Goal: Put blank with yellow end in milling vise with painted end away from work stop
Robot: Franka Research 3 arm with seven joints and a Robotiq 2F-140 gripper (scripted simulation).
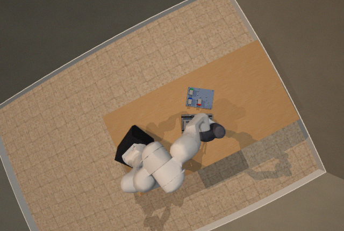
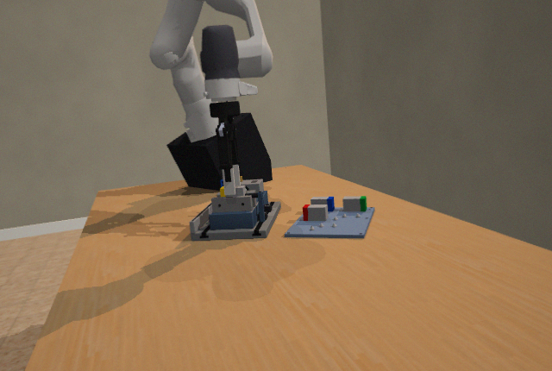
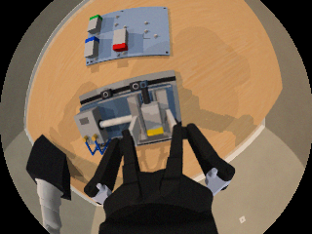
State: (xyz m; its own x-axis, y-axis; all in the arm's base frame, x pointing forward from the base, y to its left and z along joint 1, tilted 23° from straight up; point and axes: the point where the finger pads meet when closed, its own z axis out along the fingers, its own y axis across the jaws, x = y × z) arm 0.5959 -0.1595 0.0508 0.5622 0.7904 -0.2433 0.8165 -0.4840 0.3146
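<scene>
The yellow-ended blank is 40 mm below my hand. The rest, counted from my hand: infeed plate 110 mm ahead, 230 mm to the left, 130 mm below; red-ended blank 80 mm ahead, 190 mm to the left, 110 mm below; blue-ended blank 10 mm ahead, 260 mm to the left, 110 mm below.
</scene>
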